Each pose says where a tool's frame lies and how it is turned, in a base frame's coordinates. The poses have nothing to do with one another.
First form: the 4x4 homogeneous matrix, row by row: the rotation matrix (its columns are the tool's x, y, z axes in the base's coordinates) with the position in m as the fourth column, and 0 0 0 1 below. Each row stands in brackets.
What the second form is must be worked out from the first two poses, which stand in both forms.
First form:
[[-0.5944 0.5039 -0.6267 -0.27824], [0.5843 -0.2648 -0.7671 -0.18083], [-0.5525 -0.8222 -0.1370 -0.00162], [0 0 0 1]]
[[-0.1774 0.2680 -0.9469 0.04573], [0.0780 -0.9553 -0.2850 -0.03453], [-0.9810 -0.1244 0.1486 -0.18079], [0 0 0 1]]
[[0.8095 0.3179 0.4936 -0.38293], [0.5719 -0.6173 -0.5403 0.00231], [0.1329 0.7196 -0.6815 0.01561], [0 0 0 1]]
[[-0.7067 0.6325 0.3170 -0.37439], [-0.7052 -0.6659 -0.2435 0.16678], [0.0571 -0.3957 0.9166 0.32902], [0 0 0 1]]
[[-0.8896 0.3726 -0.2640 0.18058], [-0.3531 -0.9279 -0.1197 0.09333], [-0.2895 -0.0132 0.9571 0.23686], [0 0 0 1]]
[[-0.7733 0.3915 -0.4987 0.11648], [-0.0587 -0.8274 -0.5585 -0.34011], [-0.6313 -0.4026 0.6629 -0.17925], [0 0 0 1]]
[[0.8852 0.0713 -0.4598 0.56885], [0.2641 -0.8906 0.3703 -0.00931], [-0.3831 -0.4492 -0.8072 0.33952], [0 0 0 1]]
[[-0.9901 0.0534 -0.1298 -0.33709], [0.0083 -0.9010 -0.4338 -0.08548], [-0.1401 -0.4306 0.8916 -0.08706], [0 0 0 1]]
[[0.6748 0.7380 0.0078 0.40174], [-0.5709 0.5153 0.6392 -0.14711], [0.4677 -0.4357 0.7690 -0.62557], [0 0 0 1]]
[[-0.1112 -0.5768 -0.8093 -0.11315], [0.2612 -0.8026 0.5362 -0.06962], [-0.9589 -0.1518 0.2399 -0.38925], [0 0 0 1]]
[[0.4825 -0.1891 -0.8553 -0.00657], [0.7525 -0.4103 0.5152 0.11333], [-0.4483 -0.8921 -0.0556 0.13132], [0 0 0 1]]
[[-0.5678 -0.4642 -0.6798 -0.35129], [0.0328 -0.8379 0.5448 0.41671], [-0.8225 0.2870 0.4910 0.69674], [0 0 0 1]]
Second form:
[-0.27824 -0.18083 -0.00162 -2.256 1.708 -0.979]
[0.04573 -0.03453 -0.18079 -2.849 1.422 -0.126]
[-0.38293 0.00231 0.01561 -0.831 2.321 1.753]
[-0.37439 0.16678 0.32902 -0.655 0.411 -1.714]
[0.18058 0.09333 0.23686 -2.716 0.294 -0.046]
[0.11648 -0.34011 -0.17925 -2.300 0.846 -0.568]
[0.56885 -0.00931 0.33952 2.464 2.510 -0.865]
[-0.33709 -0.08548 -0.08706 -1.862 0.470 -1.256]
[0.40174 -0.14711 -0.62557 1.559 0.693 -2.392]
[-0.11315 -0.06962 -0.38925 2.556 1.329 -0.157]
[-0.00657 0.11333 0.13132 2.599 1.626 -1.105]
[-0.35129 0.41671 0.69674 2.466 1.058 0.336]

